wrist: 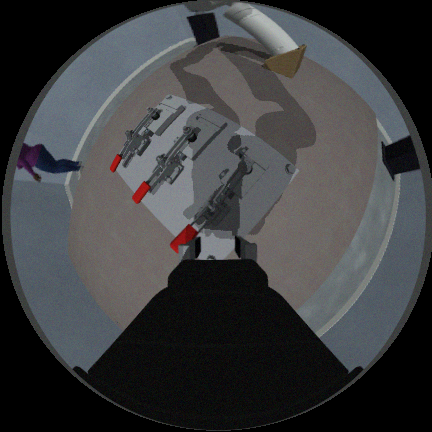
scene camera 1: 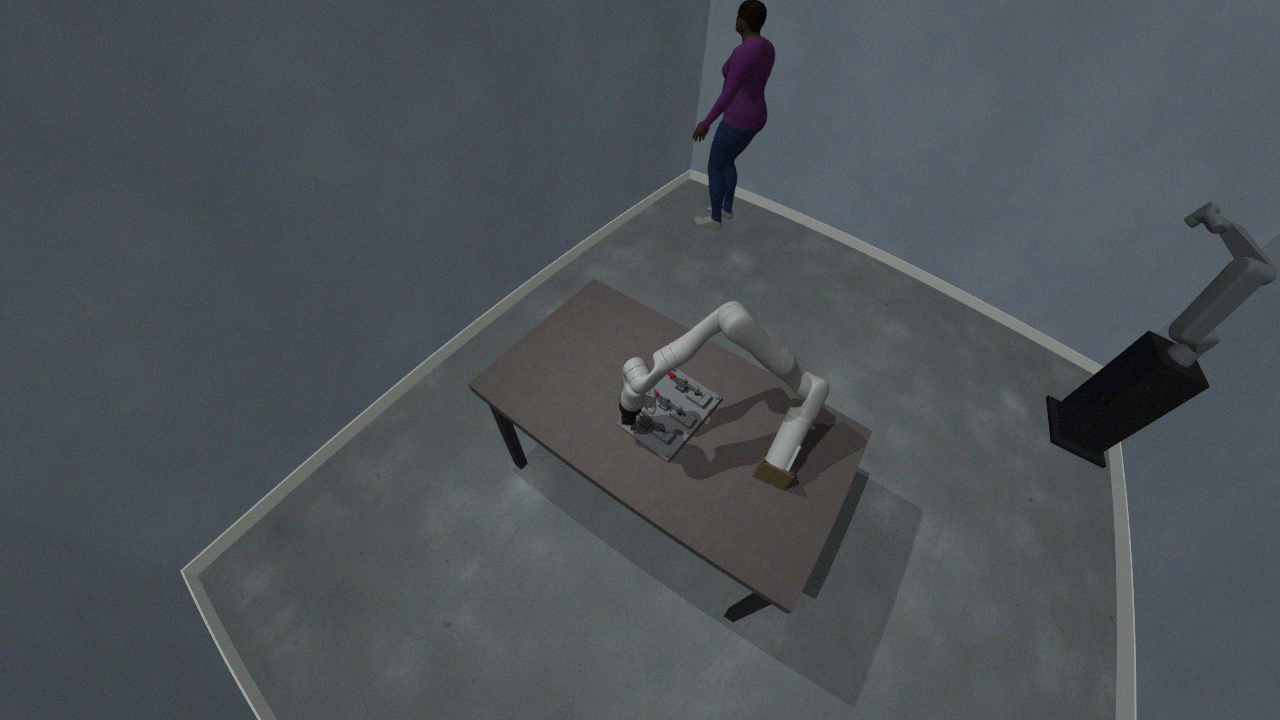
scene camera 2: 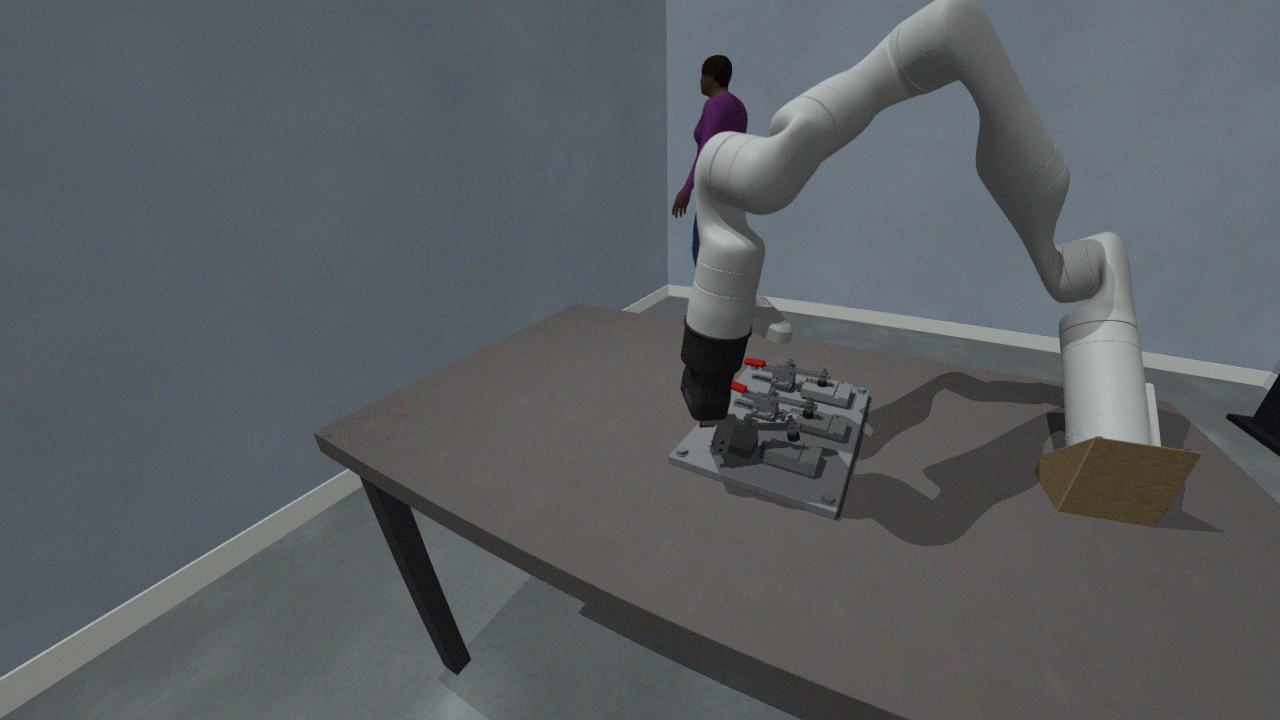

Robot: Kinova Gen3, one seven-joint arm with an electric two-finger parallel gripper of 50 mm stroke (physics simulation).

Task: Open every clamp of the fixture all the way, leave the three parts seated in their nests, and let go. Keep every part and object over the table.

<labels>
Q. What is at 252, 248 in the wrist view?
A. My gripper.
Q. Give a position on a grey fixture plate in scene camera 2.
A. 802, 491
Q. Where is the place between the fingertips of my gripper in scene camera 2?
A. At 712, 438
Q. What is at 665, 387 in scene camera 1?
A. A grey fixture plate.
</labels>
